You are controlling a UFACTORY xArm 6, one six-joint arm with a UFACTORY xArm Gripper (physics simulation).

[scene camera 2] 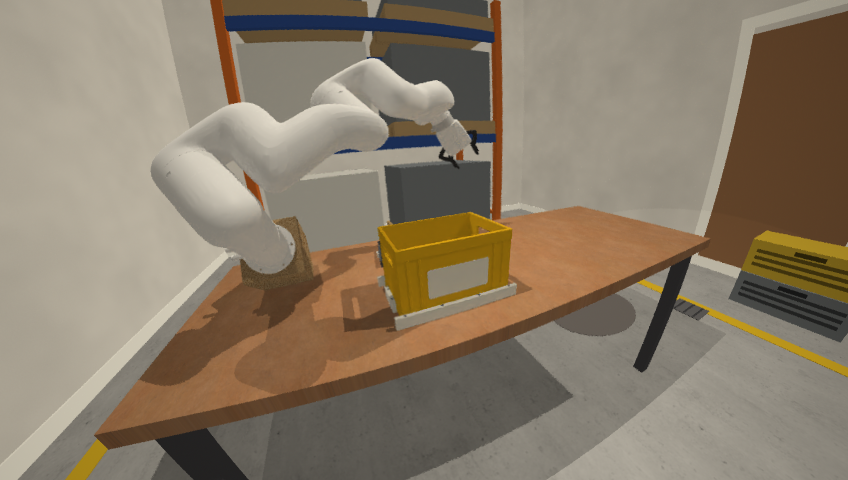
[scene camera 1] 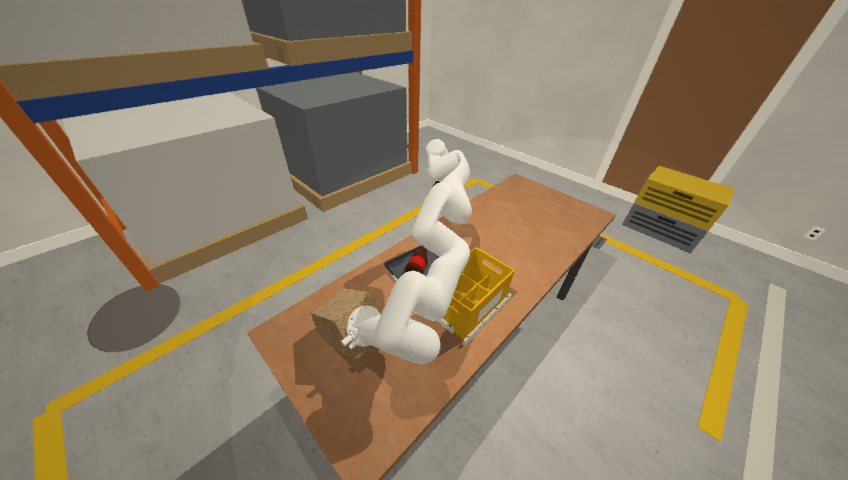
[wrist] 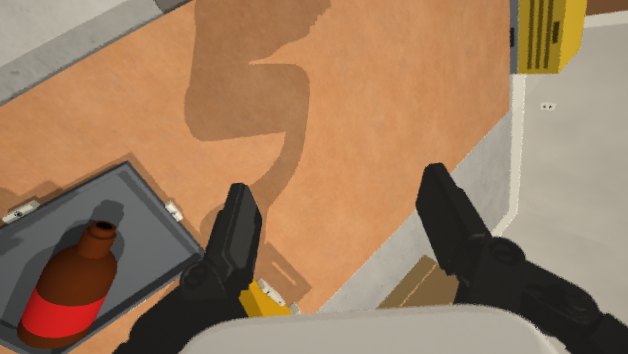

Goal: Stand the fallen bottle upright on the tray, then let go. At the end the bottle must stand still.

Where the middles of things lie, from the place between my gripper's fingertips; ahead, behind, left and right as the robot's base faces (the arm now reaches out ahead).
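Labels:
Counted from my hand: brown bottle [wrist: 72, 287], 27 cm behind, 27 cm below, 4 cm to the right of it; dark grey tray [wrist: 152, 249], 30 cm below, 27 cm behind, 4 cm to the right of it; yellow crate [scene camera 2: 430, 262], well behind, well to the right of it, a good way below.

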